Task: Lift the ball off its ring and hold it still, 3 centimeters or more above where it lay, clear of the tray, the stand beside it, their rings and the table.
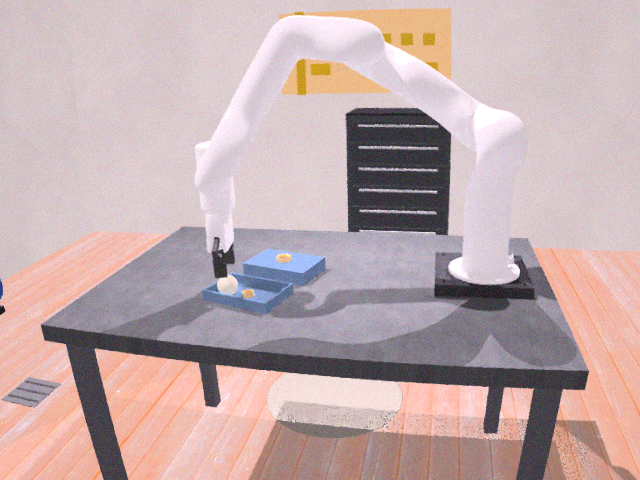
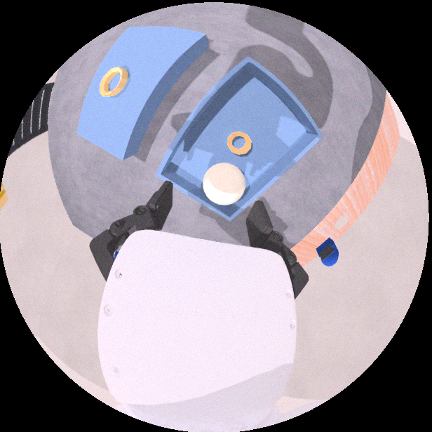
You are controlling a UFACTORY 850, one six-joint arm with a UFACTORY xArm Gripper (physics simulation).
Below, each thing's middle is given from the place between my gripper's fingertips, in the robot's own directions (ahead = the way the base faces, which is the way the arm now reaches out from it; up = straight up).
I see the cream ball (image 2: 223, 183) 10 mm behind my hand, 10 mm to the left of it and 40 mm below it. The rest, counted from my hand: blue tray (image 1: 256, 294) 60 mm behind, 20 mm to the left, 50 mm below; then blue stand (image 1: 299, 269) 130 mm behind, 150 mm to the right, 40 mm below.
